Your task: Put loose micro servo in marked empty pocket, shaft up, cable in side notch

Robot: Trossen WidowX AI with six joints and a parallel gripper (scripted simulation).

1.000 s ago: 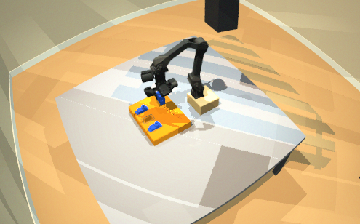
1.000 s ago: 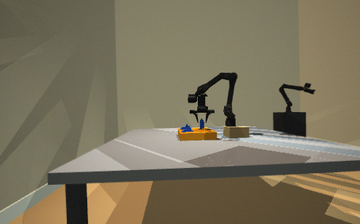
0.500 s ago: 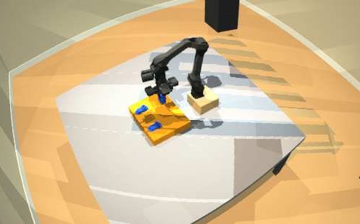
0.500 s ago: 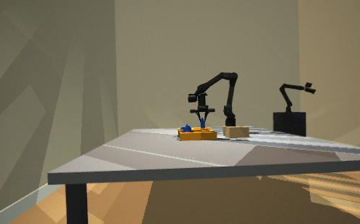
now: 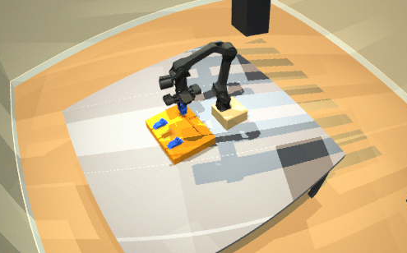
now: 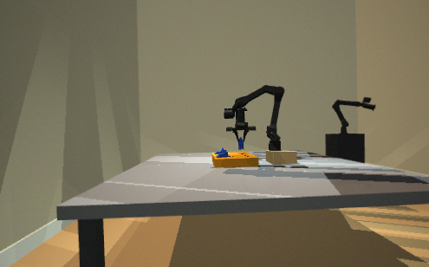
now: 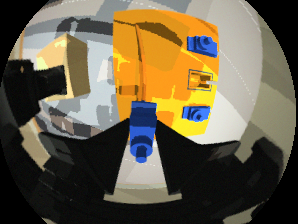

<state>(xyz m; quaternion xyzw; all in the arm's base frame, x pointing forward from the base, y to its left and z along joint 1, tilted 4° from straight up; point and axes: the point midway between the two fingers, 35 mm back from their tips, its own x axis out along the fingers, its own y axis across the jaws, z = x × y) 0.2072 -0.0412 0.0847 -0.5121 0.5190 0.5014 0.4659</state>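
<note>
Right now the orange deck is 10 cm below my gripper tip, 6 cm to the left of it and 2 cm ahead of it.
</note>
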